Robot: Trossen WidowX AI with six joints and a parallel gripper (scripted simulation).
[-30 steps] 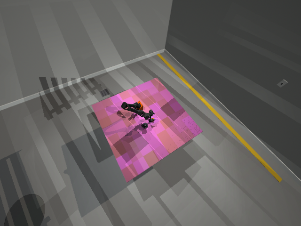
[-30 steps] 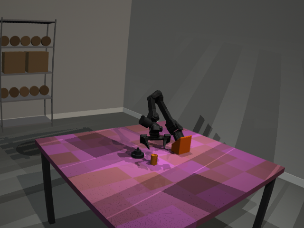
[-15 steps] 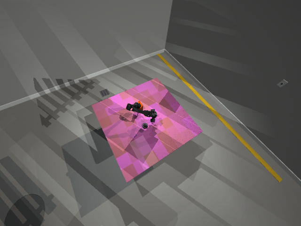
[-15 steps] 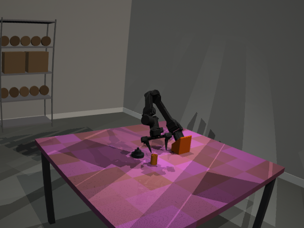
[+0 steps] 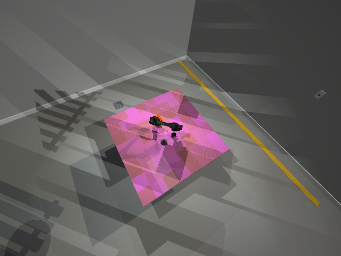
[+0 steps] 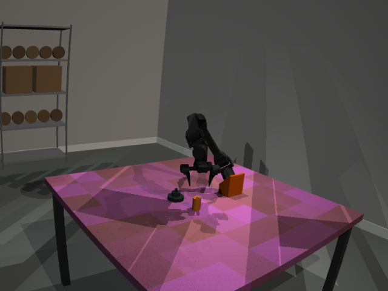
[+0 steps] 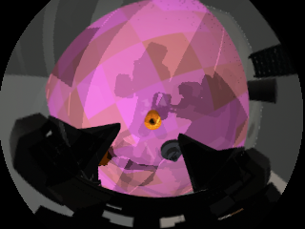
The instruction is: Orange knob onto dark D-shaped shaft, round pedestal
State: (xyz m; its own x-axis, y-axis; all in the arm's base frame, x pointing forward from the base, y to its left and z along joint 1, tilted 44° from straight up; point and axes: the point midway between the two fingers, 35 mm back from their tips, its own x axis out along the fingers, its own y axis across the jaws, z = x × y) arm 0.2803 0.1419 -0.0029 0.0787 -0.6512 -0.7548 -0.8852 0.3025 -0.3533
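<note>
Right now the orange knob is 1 cm to the right of my gripper tip and 9 cm below it. The rest, counted from my gripper tip: dark round pedestal 3 cm ahead, 15 cm to the right, 9 cm below.
</note>
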